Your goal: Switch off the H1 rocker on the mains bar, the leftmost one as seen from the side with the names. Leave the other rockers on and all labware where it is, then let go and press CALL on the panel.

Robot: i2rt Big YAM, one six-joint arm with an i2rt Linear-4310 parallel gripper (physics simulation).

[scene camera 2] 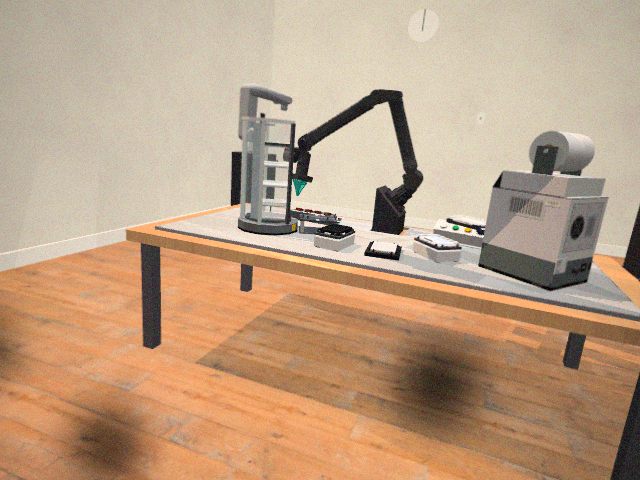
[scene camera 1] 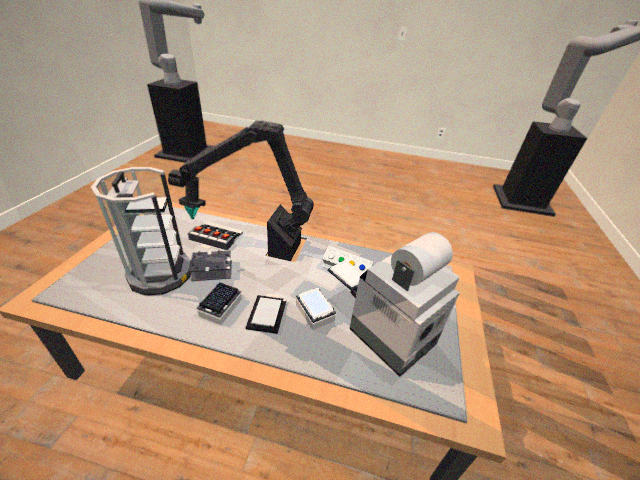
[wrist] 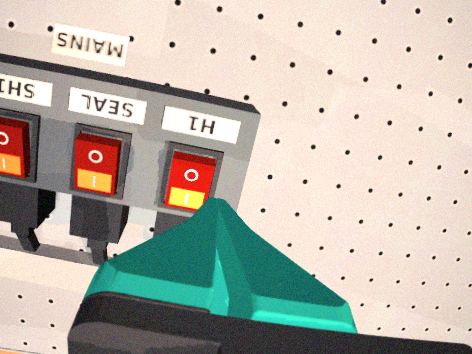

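Where they show: gripper, between the fingertips: (scene camera 2: pixel 297 196) (scene camera 1: pixel 192 219) (wrist: pixel 213 212); arm's base, origin of its link: (scene camera 2: pixel 393 201) (scene camera 1: pixel 286 225).
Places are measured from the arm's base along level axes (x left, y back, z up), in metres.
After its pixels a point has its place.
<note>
The mains bar (scene camera 1: pixel 210 241) @(x -0.348, y -0.098, z -0.104 m) (scene camera 2: pixel 313 219) (wrist: pixel 145 172) @(x -0.411, y -0.047, z -0.092 m) lies at the back left of the table. Its H1 rocker (wrist: pixel 191 180) @(x -0.437, y -0.050, z -0.081 m) is the rightmost in the upside-down wrist view, red with a bright yellow "I" part. The SEAL rocker (wrist: pixel 97 164) @(x -0.388, y -0.053, z -0.082 m) and the SH1 rocker (wrist: pixel 12 147) @(x -0.342, y -0.057, z -0.082 m) sit beside it with the same tilt and orange "I" parts. My gripper (scene camera 1: pixel 193 217) @(x -0.446, y -0.059, z -0.024 m) (scene camera 2: pixel 298 194) @(x -0.446, y -0.059, z -0.024 m) (wrist: pixel 213 212) @(x -0.446, y -0.059, z -0.024 m) is shut and empty, tips down, above the bar. In the wrist view its tip overlaps the H1 rocker's lower right corner. The panel (scene camera 1: pixel 331 254) @(x 0.235, y -0.073, z -0.060 m) (scene camera 2: pixel 445 228) @(x 0.243, y -0.084, z -0.067 m) has white, green, yellow and blue buttons; its CALL label is unreadable.
A round plate tower (scene camera 1: pixel 135 287) @(x -0.479, y -0.457, z -0.101 m) (scene camera 2: pixel 266 227) @(x -0.410, y -0.449, z -0.102 m) stands left of the bar. A dark grey block (scene camera 1: pixel 210 264) @(x -0.250, y -0.279, z -0.072 m) lies in front of it. A black-topped plate (scene camera 1: pixel 220 298) @(x -0.122, y -0.449, z -0.065 m), a white plate on black (scene camera 1: pixel 267 312) @(x 0.057, y -0.430, z -0.110 m) and a light plate (scene camera 1: pixel 316 304) @(x 0.236, y -0.376, z -0.066 m) lie towards the front. A large sealer (scene camera 1: pixel 392 304) @(x 0.491, y -0.489, z 0.137 m) (scene camera 2: pixel 540 232) @(x 0.522, y -0.512, z 0.031 m) stands right.
</note>
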